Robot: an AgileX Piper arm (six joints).
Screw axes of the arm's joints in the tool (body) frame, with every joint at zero. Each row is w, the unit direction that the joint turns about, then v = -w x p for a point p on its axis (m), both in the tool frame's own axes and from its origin. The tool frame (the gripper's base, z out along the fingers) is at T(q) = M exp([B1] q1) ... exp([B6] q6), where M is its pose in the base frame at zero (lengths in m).
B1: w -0.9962 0 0.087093 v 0.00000 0.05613 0.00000
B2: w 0 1 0 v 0.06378 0.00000 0.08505
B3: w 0 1 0 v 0.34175 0.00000 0.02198
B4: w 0 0 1 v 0.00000 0.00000 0.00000
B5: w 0 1 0 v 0.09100 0.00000 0.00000
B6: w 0 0 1 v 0.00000 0.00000 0.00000
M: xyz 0.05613 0.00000 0.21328 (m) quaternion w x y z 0.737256 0 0.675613 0
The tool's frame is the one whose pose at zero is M.
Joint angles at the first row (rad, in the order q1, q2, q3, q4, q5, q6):
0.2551, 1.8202, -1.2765, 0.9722, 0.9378, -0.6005
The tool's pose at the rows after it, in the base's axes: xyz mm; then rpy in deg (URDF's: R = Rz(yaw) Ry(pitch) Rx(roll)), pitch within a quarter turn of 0, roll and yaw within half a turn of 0:
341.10 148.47 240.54 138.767 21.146 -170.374
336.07 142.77 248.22 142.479 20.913 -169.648
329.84 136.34 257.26 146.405 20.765 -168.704
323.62 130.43 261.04 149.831 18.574 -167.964
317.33 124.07 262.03 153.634 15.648 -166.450
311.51 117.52 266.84 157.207 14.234 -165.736
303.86 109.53 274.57 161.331 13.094 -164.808
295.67 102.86 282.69 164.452 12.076 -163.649
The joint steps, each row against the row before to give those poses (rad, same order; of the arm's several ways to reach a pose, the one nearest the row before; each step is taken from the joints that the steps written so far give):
0.0000, -0.0236, -0.0001, -0.0693, 0.0000, 0.0620
0.0000, -0.0337, 0.0001, -0.0904, 0.0022, 0.0674
0.0000, -0.0381, -0.0001, -0.0948, 0.0110, 0.0659
0.0000, -0.0233, 0.0000, -0.0898, 0.0345, 0.0728
-0.0001, -0.0155, 0.0000, -0.0915, 0.0499, 0.0577
0.0000, -0.0244, 0.0000, -0.0804, 0.0334, 0.0493
0.0000, -0.0339, 0.0001, -0.0879, 0.0410, 0.0451
0.0000, -0.0331, 0.0000, -0.0639, 0.0453, 0.0234

